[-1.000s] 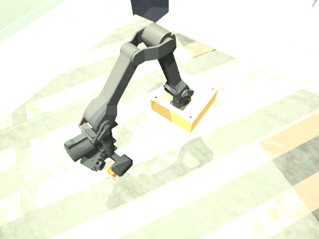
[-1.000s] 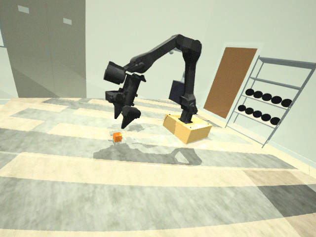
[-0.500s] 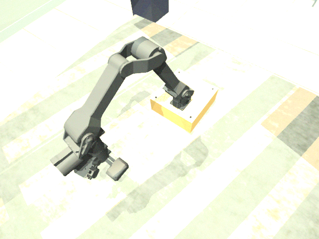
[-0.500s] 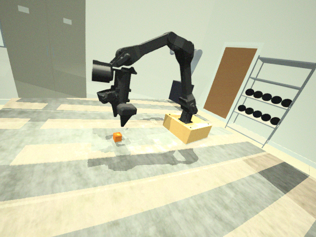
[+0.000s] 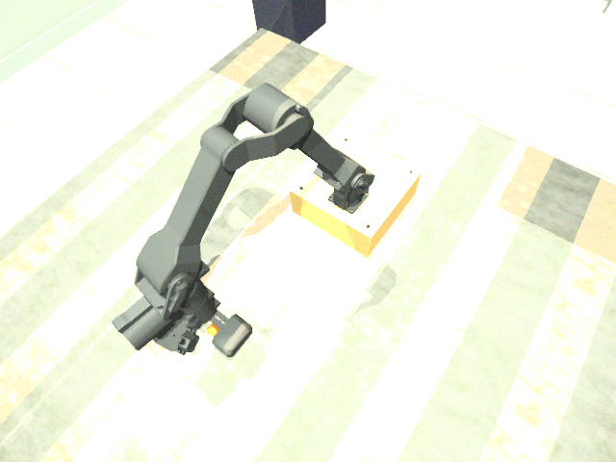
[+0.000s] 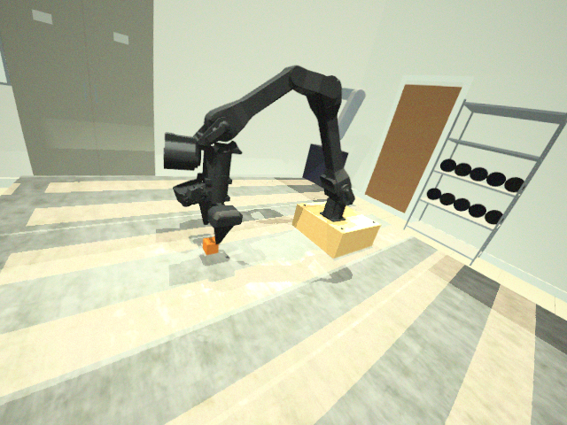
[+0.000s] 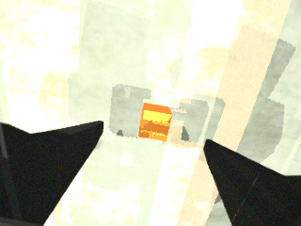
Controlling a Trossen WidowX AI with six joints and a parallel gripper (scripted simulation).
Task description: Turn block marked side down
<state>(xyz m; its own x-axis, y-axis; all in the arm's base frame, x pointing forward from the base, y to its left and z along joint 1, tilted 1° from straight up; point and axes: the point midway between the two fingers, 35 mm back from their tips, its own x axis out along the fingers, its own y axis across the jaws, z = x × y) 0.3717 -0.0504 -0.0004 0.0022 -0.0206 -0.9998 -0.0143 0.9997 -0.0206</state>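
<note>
Now: the orange block 1 cm behind my gripper tip and 4 cm below it.
</note>
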